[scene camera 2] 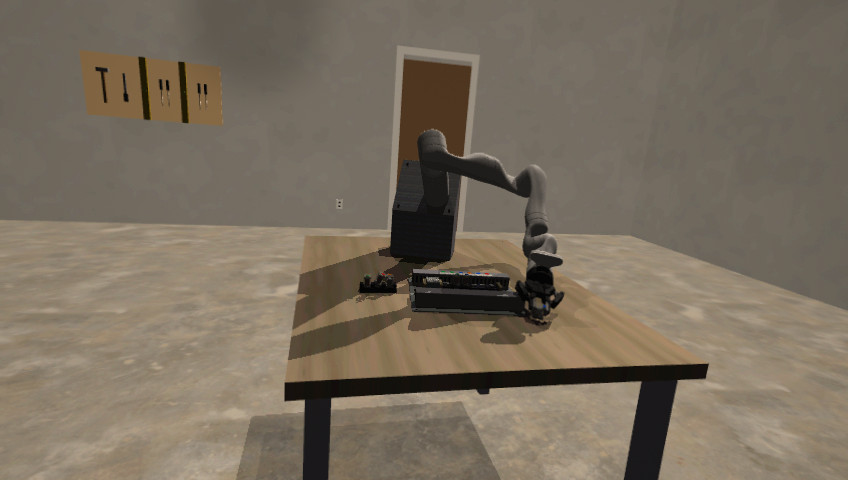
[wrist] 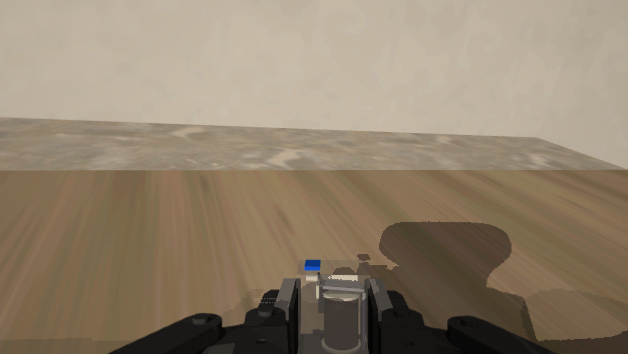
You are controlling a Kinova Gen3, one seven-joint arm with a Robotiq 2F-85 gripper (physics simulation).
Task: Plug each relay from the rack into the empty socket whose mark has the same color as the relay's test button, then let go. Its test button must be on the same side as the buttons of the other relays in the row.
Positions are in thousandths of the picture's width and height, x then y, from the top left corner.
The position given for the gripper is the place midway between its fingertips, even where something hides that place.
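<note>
Scene camera 2 shows the gripper (scene camera 2: 636, 651), and it is visible in the wrist view (wrist: 529, 852) too.
</note>
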